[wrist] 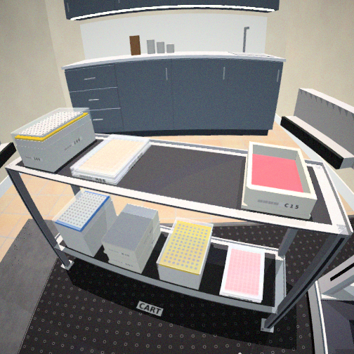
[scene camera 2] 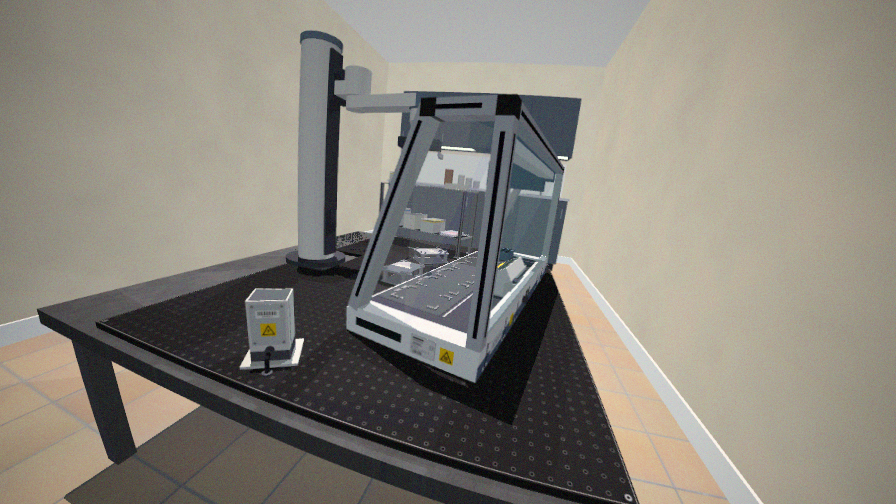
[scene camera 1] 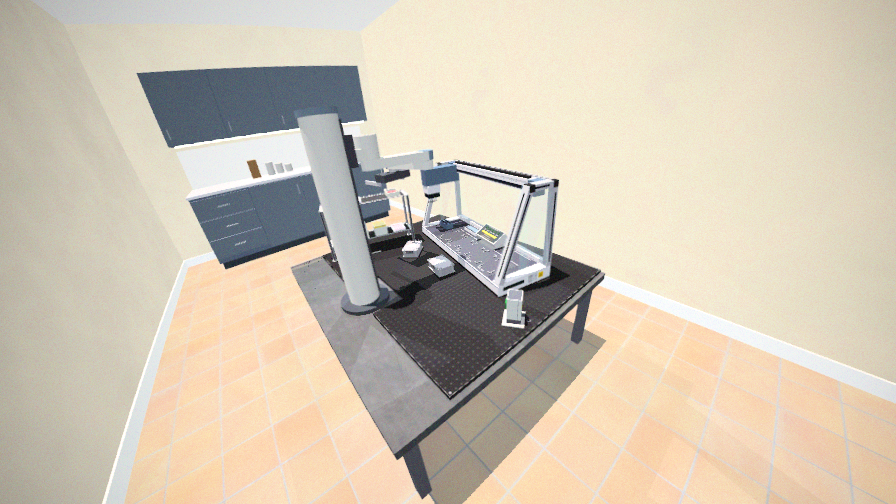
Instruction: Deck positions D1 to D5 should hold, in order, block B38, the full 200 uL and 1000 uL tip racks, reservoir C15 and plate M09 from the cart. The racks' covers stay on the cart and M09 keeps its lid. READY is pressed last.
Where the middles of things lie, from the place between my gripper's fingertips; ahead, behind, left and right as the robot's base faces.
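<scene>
The reservoir C15 (wrist: 276, 180) is 130 mm below my hand, and it sits 140 mm ahead of it and 140 mm to the left of it. As for the grey device (scene camera 2: 289, 302), I find it 990 mm to the right of my hand, 440 mm below it and 60 mm ahead of it.
</scene>
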